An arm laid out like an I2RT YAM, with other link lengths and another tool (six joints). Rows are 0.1 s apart.
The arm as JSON. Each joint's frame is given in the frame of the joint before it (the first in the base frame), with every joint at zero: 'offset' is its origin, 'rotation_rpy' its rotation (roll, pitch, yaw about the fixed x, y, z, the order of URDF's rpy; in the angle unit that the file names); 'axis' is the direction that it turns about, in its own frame. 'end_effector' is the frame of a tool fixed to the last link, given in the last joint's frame.
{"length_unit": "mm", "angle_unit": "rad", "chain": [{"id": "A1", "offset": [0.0, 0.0, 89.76], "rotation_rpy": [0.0, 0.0, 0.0], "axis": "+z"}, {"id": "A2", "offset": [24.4, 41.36, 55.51], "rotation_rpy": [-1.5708, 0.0, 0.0], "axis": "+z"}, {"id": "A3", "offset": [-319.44, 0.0, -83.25], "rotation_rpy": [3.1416, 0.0, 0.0], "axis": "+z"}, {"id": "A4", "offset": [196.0, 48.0, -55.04], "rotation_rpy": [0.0, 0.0, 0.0], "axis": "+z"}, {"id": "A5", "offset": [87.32, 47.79, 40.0], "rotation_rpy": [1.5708, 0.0, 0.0], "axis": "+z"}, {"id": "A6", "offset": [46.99, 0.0, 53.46], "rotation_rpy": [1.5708, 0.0, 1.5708], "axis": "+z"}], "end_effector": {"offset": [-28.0, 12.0, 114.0], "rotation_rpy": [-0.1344, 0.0, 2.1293]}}
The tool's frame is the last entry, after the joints.
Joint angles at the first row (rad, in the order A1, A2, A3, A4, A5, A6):
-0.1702 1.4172 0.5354 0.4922 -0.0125 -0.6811
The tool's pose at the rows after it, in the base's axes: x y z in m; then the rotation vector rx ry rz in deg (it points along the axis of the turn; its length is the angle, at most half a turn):
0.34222 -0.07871 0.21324 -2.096 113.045 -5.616
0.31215 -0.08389 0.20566 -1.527 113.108 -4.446
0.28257 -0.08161 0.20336 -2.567 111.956 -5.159
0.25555 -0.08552 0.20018 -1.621 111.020 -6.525
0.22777 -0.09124 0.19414 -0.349 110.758 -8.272
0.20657 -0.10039 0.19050 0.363 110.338 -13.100
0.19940 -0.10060 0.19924 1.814 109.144 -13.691
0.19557 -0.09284 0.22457 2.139 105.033 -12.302
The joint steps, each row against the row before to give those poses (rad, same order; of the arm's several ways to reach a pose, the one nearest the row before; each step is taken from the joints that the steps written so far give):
-0.0092 -0.0074 -0.0245 0.0216 0.0325 -0.0184
-0.0673 -0.0779 -0.0902 0.0077 -0.0716 -0.0092
-0.0324 -0.1090 -0.0892 0.0016 -0.0327 -0.0260
-0.0597 -0.1013 -0.0674 -0.0168 -0.0337 -0.0168
-0.0918 -0.1026 -0.0522 -0.0460 -0.0551 -0.0292
-0.0738 -0.0844 -0.0384 -0.0277 -0.0080 -0.0522
-0.0201 -0.0708 0.0304 -0.0811 -0.0029 0.0137
-0.0031 -0.1024 0.0672 -0.1042 -0.0275 0.0429

